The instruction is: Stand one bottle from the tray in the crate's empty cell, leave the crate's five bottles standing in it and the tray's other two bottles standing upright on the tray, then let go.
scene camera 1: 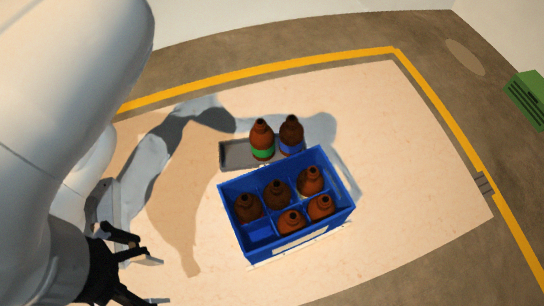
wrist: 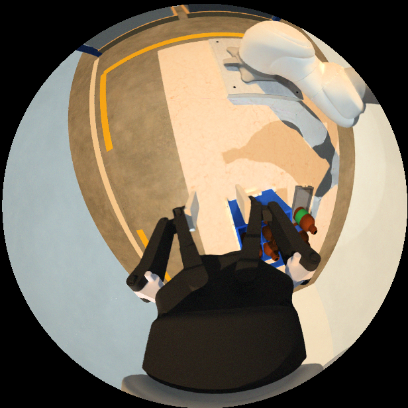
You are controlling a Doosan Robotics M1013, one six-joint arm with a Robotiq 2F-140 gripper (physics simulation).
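Places are measured from the arm's base along level axes (x ahead, y left, z up), in centimetres.
Pixels of known places: gripper, fingertip midpoint: (scene camera 1: 159,282).
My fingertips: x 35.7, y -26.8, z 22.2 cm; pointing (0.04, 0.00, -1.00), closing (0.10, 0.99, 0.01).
Observation:
For each thing: its middle in the pictures, then the offset to it from my fingertips. "spot": a spot on its surface instead.
- blue crate at a spot on its surface: (scene camera 1: 338,219) spot: dx +39.2, dy +3.3, dz -16.0 cm
- front left cell at a spot on its surface: (scene camera 1: 257,232) spot: dx +20.1, dy +10.7, dz -27.8 cm
- grey tray at a spot on its surface: (scene camera 1: 235,154) spot: dx +21.9, dy +37.3, dz -28.1 cm
- green-banded bottle at the middle of its body: (scene camera 1: 261,137) dx +30.7, dy +35.1, dz -20.4 cm
- blue-banded bottle at the middle of its body: (scene camera 1: 291,133) dx +39.3, dy +33.3, dz -20.4 cm
The blue crate (scene camera 1: 338,219) (wrist: 271,198) stands on the pale floor area. Three brown bottles stand in its back row and two in its front row; the front left cell (scene camera 1: 257,232) is empty. The grey tray (scene camera 1: 235,154) (wrist: 302,196) lies behind the crate. A green-banded bottle (scene camera 1: 262,142) (wrist: 303,218) and a blue-banded bottle (scene camera 1: 291,136) stand upright on it; its left part is bare. A third tray bottle does not show in either view. My gripper (scene camera 1: 162,280) (wrist: 216,195) is open and empty, left of the crate in the scene view and apart from it.
The white arm (scene camera 1: 65,75) (wrist: 285,47) fills the left of the scene view. Its base plate (wrist: 221,60) is at the top of the wrist view. Yellow lines (scene camera 1: 280,65) (wrist: 104,110) border the pale area. A green box (scene camera 1: 530,95) is at the far right.

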